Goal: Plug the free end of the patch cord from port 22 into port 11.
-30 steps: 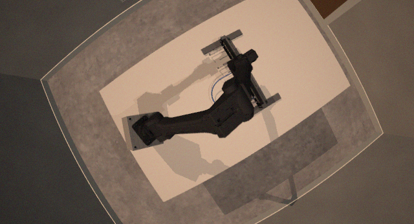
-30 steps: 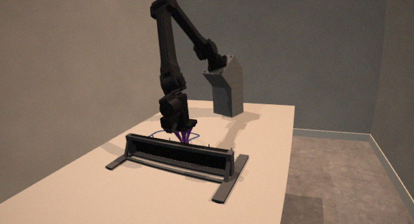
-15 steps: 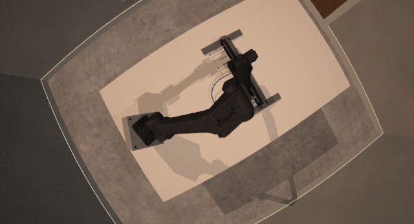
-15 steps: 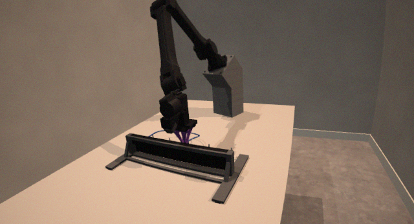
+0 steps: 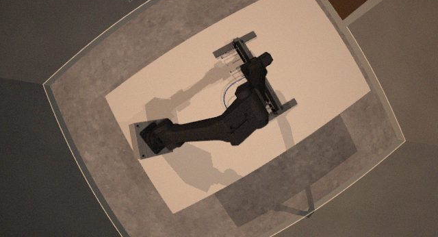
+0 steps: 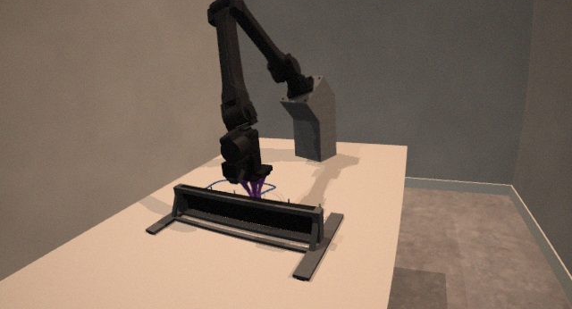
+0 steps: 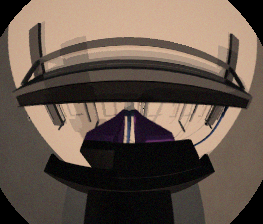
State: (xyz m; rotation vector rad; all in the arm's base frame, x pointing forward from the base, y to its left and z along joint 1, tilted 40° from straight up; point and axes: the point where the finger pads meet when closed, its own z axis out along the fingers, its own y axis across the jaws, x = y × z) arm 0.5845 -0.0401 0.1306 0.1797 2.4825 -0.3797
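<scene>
Right now the plug is 2 cm ahead of my hand and 1 cm to the right of it.
</scene>
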